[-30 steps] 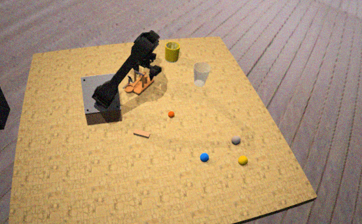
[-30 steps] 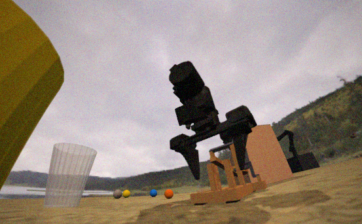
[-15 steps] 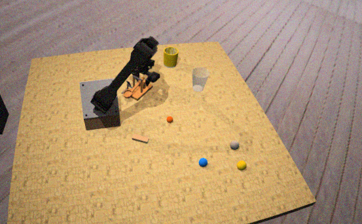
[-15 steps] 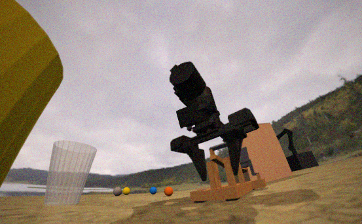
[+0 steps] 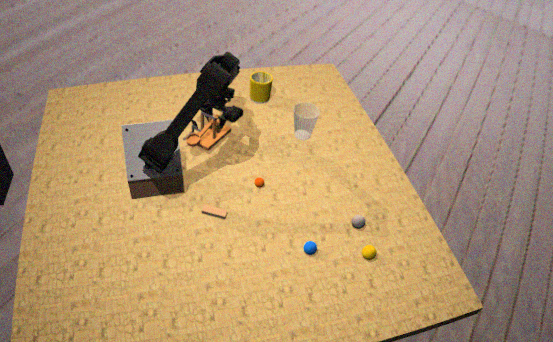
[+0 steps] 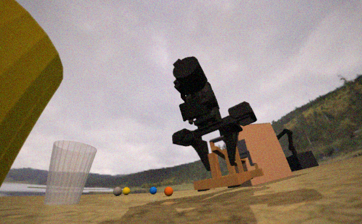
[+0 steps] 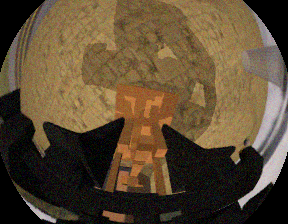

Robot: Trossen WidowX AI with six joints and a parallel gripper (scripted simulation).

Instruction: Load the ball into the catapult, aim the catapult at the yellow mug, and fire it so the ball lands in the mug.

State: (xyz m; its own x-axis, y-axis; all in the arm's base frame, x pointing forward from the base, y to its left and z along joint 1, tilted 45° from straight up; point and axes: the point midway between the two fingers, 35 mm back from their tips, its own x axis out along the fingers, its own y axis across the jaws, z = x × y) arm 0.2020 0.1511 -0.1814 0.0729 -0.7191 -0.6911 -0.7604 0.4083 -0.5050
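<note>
The orange ball is 120 mm ahead of my gripper tip, 250 mm to the right of it and 40 mm below it. Also, from my gripper tip: wooden catapult 60 mm behind, 50 mm to the right, 20 mm above; then yellow mug 190 mm ahead, 230 mm to the left, 20 mm below; then clear cup 320 mm ahead, 10 mm to the right, 20 mm below.
</note>
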